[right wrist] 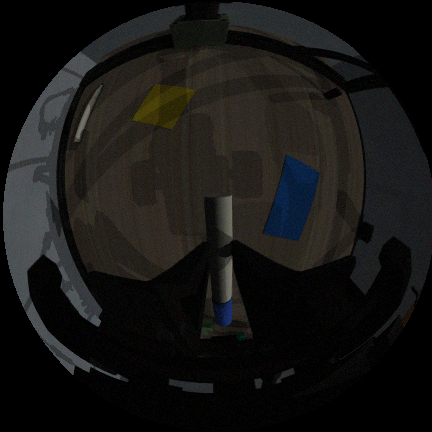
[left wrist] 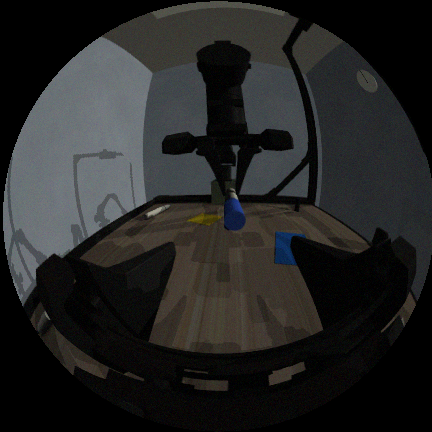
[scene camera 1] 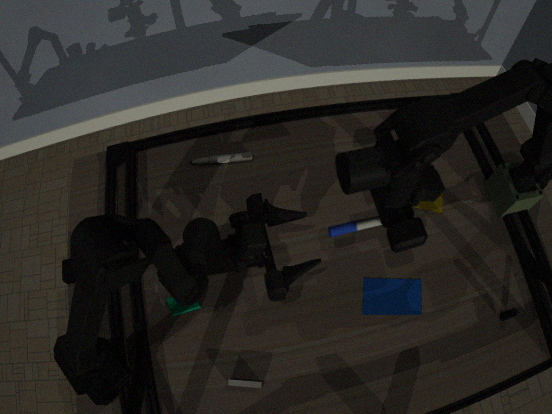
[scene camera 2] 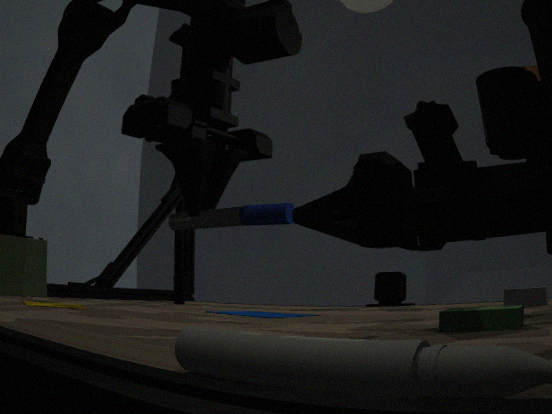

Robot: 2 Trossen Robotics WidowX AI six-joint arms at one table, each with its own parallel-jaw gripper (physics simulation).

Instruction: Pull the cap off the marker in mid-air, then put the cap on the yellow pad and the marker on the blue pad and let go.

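Places are measured from the left arm's base along level axes (x down, y back, z left), in millimetres.
Pixels of known places: left gripper, between the fingertips: (right wrist: pixel 221 324) (left wrist: pixel 234 245) (scene camera 1: pixel 313 236) (scene camera 2: pixel 318 220); right gripper, between the fingertips: (right wrist: pixel 219 246) (left wrist: pixel 230 194) (scene camera 1: pixel 382 219) (scene camera 2: pixel 199 217); left arm's base, origin of its link: (scene camera 1: pixel 95 370); right arm's base, origin of its link: (scene camera 1: pixel 522 180) (scene camera 2: pixel 9 238).
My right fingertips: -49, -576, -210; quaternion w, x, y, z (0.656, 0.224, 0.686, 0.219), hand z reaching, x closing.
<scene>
For each thing: its top centre in the pictures, then the offset to it from my right fingertips, as dx, dy, dz.
- marker's white body, centre of its top: (right wrist: pixel 221 286) (scene camera 2: pixel 226 207) (left wrist: pixel 231 194) (scene camera 1: pixel 367 221) -7, +26, +19
- blue cap, centre of its top: (scene camera 2: pixel 267 203) (left wrist: pixel 232 202) (right wrist: pixel 222 316) (scene camera 1: pixel 343 226) -8, +63, +47
- yellow pad, centre of its top: (scene camera 2: pixel 53 304) (right wrist: pixel 161 102) (scene camera 1: pixel 428 195) (left wrist: pixel 204 218) +102, -178, -46
- blue pad, centre of its top: (scene camera 2: pixel 259 313) (right wrist: pixel 295 200) (scene camera 1: pixel 393 296) (left wrist: pixel 292 245) +102, +68, -110
- grey-white pen, centre of its top: (scene camera 2: pixel 355 339) (scene camera 1: pixel 219 156) +84, +65, +366
- pale pen, centre of its top: (right wrist: pixel 85 108) (left wrist: pixel 158 207) +84, -331, +59
- teal block, centre of its top: (scene camera 1: pixel 182 302) +88, +347, +193
- white block, centre of its top: (scene camera 2: pixel 525 288) (scene camera 1: pixel 244 383) +81, +385, -2
My right gripper (scene camera 2: pixel 195 212) (left wrist: pixel 230 194) (right wrist: pixel 219 246) is shut on the marker's white body (scene camera 1: pixel 369 224) (scene camera 2: pixel 215 218) (right wrist: pixel 220 215), holding it about level above the table. The blue cap (scene camera 1: pixel 343 229) (scene camera 2: pixel 267 213) (left wrist: pixel 234 215) (right wrist: pixel 223 314) is on the marker's end and points at the left gripper. My left gripper (scene camera 1: pixel 313 237) (left wrist: pixel 234 245) is open and empty, its fingertips close to the cap's end. The yellow pad (scene camera 1: pixel 432 204) (scene camera 2: pixel 52 304) (left wrist: pixel 204 219) (right wrist: pixel 164 106) is partly hidden in scene camera 1. The blue pad (scene camera 1: pixel 392 296) (scene camera 2: pixel 261 314) (left wrist: pixel 285 248) (right wrist: pixel 292 200) lies bare.
A grey-white pen (scene camera 1: pixel 230 158) lies near the upper table edge. A pale pen (left wrist: pixel 157 211) (right wrist: pixel 90 112) lies beyond the yellow pad. A teal block (scene camera 1: pixel 184 306) is partly under the left arm; a white block (scene camera 1: pixel 245 383) lies below. A green box (scene camera 1: pixel 515 192) (scene camera 2: pixel 22 265) stands at the right arm.
</scene>
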